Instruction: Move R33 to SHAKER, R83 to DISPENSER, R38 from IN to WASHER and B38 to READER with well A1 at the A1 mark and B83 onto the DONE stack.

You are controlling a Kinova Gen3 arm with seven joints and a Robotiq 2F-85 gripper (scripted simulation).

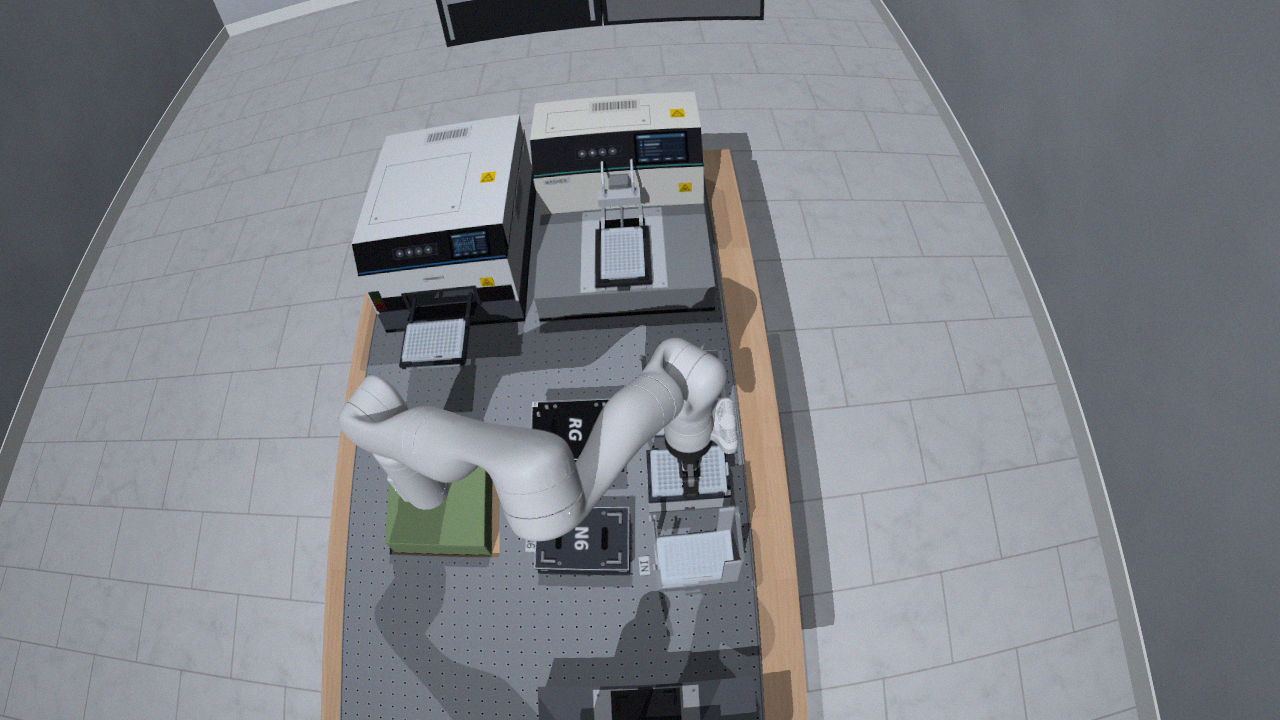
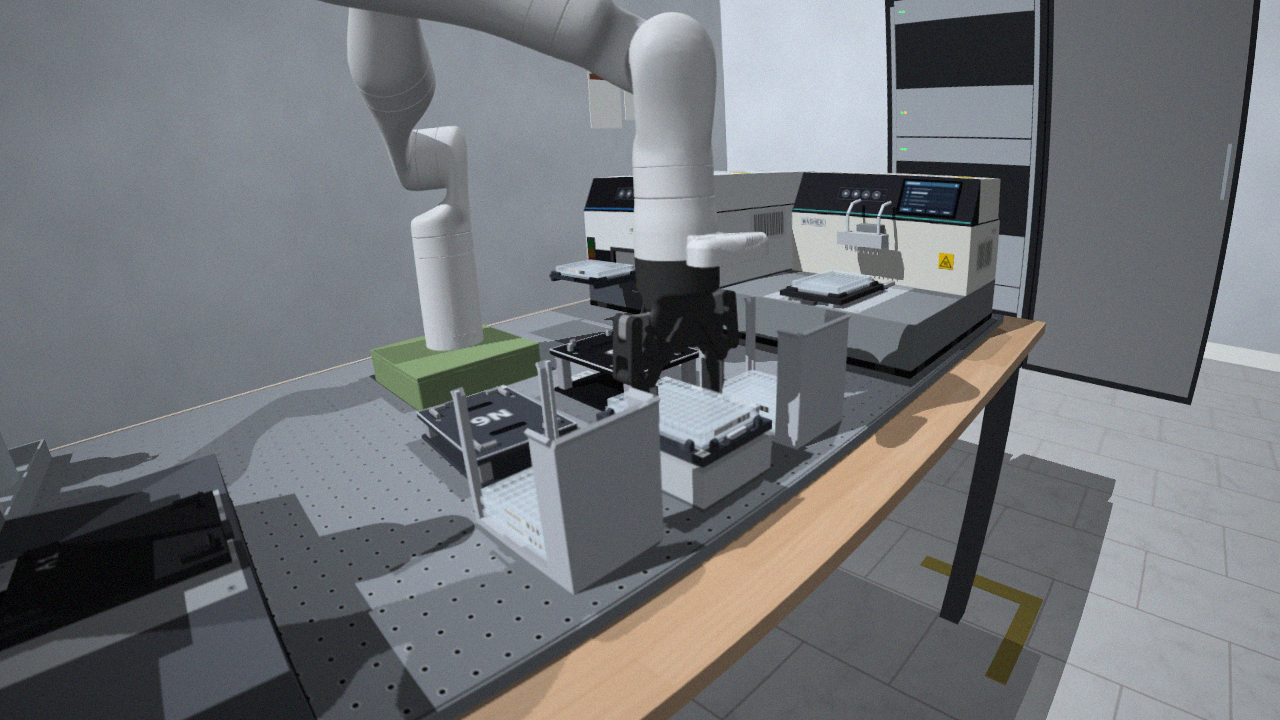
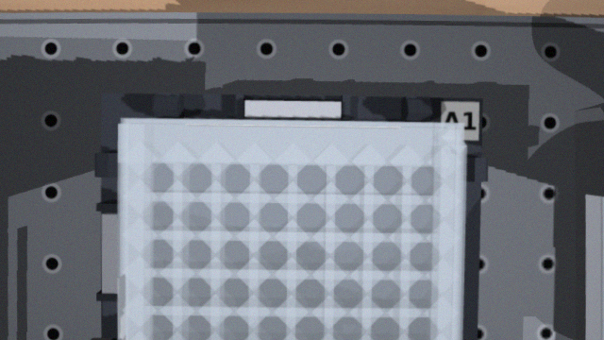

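The plate R33 lies 1 cm below my hand. From my hand the other things lie so: RG nest: 20 cm behind, 9 cm to the left, 2 cm below; plate R38: 1 cm ahead, 15 cm to the right, 5 cm below; plate B83: 15 cm to the left, 5 cm below.
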